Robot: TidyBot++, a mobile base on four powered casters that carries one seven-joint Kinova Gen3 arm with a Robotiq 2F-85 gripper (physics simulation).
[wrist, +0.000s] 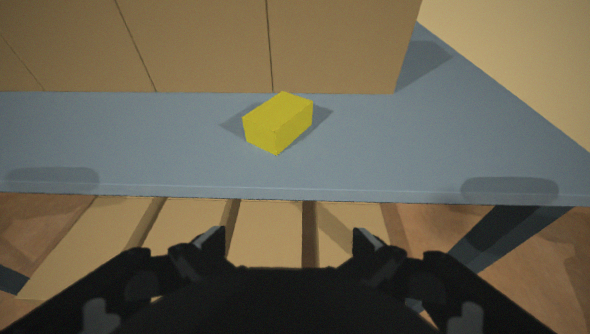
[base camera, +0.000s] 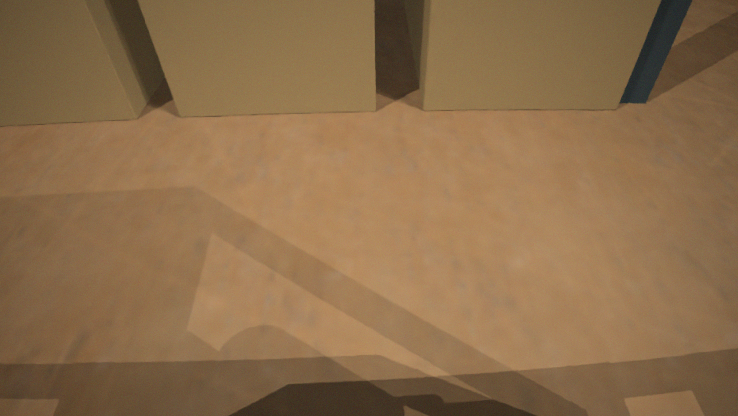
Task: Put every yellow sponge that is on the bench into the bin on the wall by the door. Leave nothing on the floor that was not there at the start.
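Frame: origin at the arm's base, x back, y right, z up, level; millimetres.
Where they show: gripper, fingertip midpoint: (wrist: 289, 241).
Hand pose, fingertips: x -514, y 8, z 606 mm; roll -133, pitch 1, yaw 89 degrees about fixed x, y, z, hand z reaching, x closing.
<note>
Each offset is from my fingertips to the top centre of the thing. "*": to the spot under its first point. Level surfaces: height alone.
A yellow sponge {dx -241, dy -19, dz -43 mm} (wrist: 278, 122) lies flat on the blue-grey bench {dz -88 mm} (wrist: 150, 145), turned at an angle, close in front of the boxes at the back. My gripper (wrist: 289, 241) is open, with nothing between its fingers. In the wrist view it shows below the bench's front edge, on the near side of the sponge and apart from it. The bin and the door do not show in either view.
Tan boxes {* dx -383, dy -149, dz +6 mm} (wrist: 210, 45) stand side by side along the back of the bench. More boxes {dx -351, dy -115, dz -732 mm} (base camera: 273, 56) (wrist: 270, 230) stand on the floor {dz -1002 mm} (base camera: 465, 206) under it, with narrow gaps between them. A dark blue bench leg (base camera: 656, 51) (wrist: 500, 240) stands at the right.
</note>
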